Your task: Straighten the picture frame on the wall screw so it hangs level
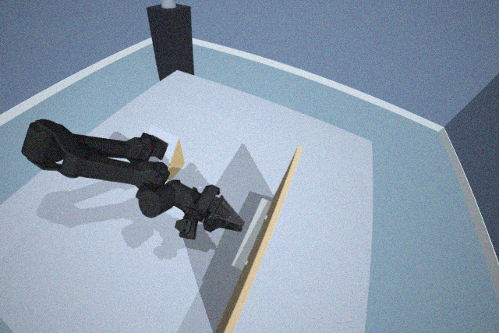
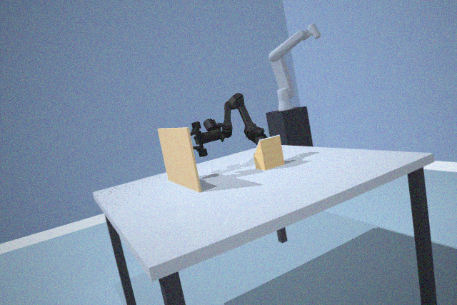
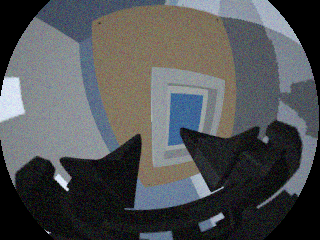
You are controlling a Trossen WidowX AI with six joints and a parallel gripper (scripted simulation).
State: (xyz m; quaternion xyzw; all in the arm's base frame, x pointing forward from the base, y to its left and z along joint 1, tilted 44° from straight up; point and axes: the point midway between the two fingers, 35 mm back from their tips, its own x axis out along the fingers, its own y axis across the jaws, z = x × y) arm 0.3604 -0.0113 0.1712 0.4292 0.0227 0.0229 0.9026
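Now: the picture frame 4 cm ahead of my gripper tip, 1 cm to the left of it and 5 cm below it. The rest, counted from my gripper tip: board 5 cm ahead, 1 cm to the right, 6 cm below.
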